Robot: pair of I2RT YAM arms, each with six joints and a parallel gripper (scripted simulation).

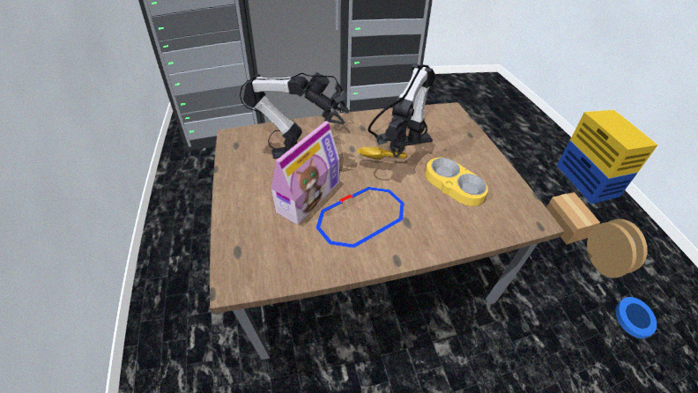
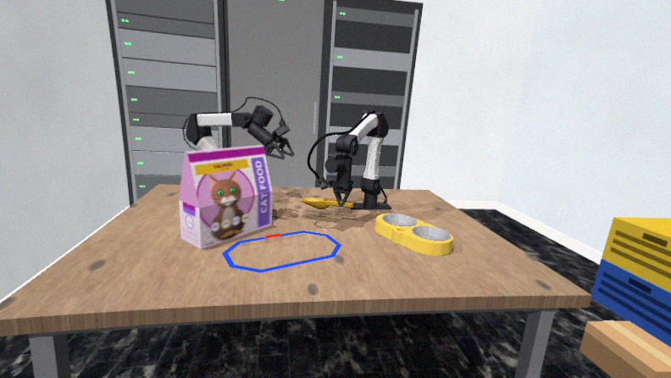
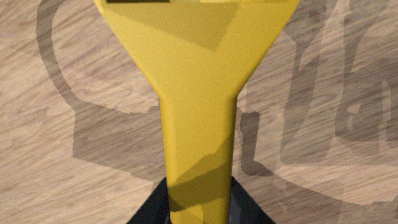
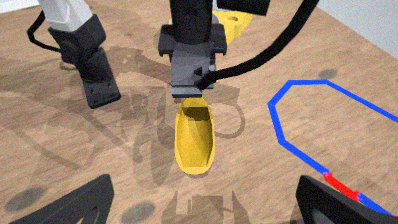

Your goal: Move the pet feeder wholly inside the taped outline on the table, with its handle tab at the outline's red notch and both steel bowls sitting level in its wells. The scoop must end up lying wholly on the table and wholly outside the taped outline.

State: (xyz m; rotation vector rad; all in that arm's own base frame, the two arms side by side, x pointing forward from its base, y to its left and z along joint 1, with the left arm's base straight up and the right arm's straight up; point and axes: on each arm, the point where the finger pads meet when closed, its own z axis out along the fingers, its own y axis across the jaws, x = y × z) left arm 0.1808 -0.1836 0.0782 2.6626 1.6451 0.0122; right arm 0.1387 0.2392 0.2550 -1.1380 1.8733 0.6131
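The yellow pet feeder is 16 cm ahead of my left hand, 25 cm to the left of it and 7 cm below it. Also, from my left hand: blue taped outline: 27 cm ahead, 22 cm to the right, 8 cm below; pink cat food bag: 14 cm ahead, 43 cm to the right, 7 cm above; yellow scoop: 3 cm behind, 8 cm to the right, 2 cm below.
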